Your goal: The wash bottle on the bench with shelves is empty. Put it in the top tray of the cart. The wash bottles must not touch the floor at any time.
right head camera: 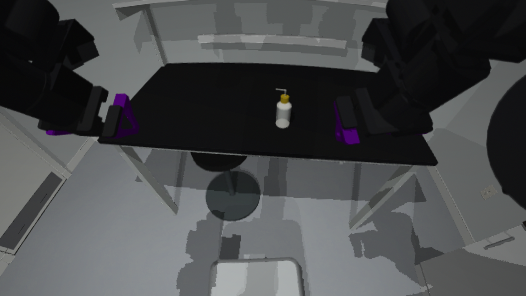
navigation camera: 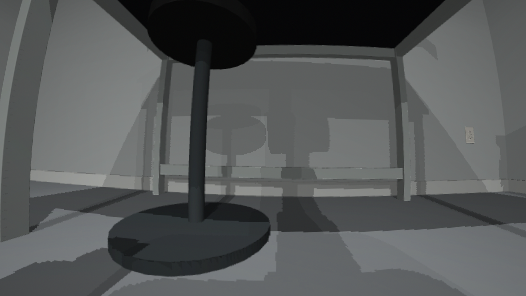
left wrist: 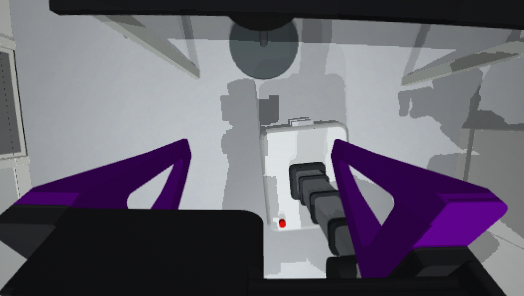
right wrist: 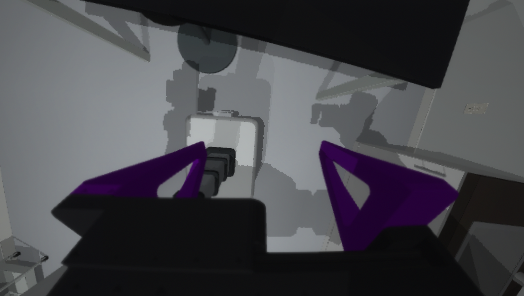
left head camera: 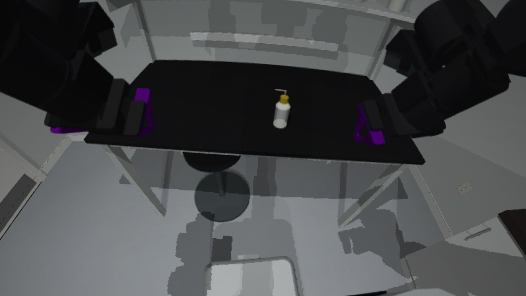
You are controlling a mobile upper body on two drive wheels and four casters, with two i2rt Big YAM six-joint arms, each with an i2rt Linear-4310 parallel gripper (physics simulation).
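Places are measured from the left arm's base along level axes (x ahead, y left, z up), in millimetres.
Where they show: left gripper, fingertip midpoint: (right head camera: 115, 128) (left wrist: 261, 147) (left head camera: 127, 127); right gripper, fingertip midpoint: (right head camera: 361, 133) (right wrist: 262, 147) (left head camera: 376, 134).
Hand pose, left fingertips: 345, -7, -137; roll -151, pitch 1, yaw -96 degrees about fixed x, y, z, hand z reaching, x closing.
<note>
After its pixels a point has its place, as x, y, z.
The white wash bottle (left head camera: 281, 116) {708, -373, -428} (right head camera: 283, 115) {707, -376, -424} with a yellow cap and thin bent spout stands upright on the black bench top (left head camera: 210, 105) {881, -66, -496} (right head camera: 210, 107) {874, -43, -496} (left wrist: 400, 9) {590, -345, -496} (right wrist: 350, 40) {579, -700, -496}, right of its middle. My left gripper (left head camera: 105, 122) (left wrist: 261, 147) {345, -7, -137} is open and empty, over the bench's front left corner in the left head view. My right gripper (left head camera: 402, 131) (right wrist: 262, 147) {323, -452, -148} is open and empty, over the front right part; its outer finger is mostly hidden in the head views. Part of a light frame (right wrist: 44, 258) {-1247, 1627, -1379}, seemingly the cart, shows at the lower left of the right wrist view; its top tray cannot be made out.
A round stool (left head camera: 222, 200) (right head camera: 233, 197) (left wrist: 263, 50) (navigation camera: 190, 240) stands partly under the bench. My white base (left head camera: 250, 280) {203, -225, -1150} (left wrist: 280, 150) {192, -82, -1150} is in front of it. Bench legs (left head camera: 140, 182) {732, 408, -928} (right head camera: 385, 195) {525, -965, -844} flank the gap. A white cabinet and dark counter (right wrist: 480, 197) {114, -1344, -500} are at the right.
</note>
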